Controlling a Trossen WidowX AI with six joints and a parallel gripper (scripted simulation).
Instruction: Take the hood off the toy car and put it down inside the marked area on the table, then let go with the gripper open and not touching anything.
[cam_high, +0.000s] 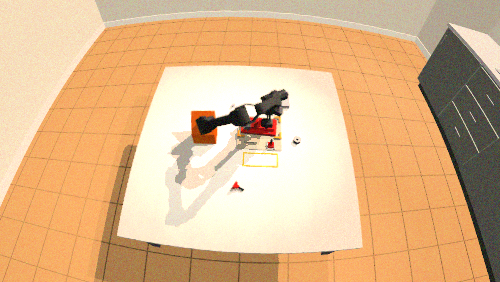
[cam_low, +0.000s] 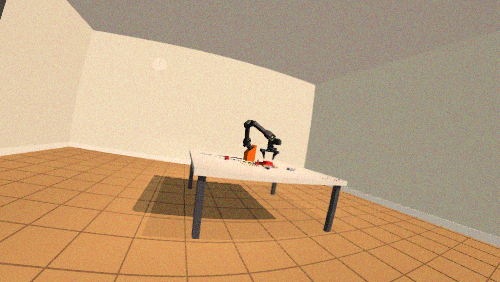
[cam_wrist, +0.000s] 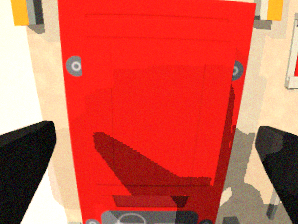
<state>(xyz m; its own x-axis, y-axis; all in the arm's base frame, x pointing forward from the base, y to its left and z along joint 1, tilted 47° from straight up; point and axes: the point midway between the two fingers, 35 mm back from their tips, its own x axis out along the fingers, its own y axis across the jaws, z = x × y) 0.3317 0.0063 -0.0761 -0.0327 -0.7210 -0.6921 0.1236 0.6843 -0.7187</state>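
The red hood lies 20 mm below my gripper tip. Round my gripper tip: loose wheel: 170 mm ahead, 90 mm to the right, 60 mm below.
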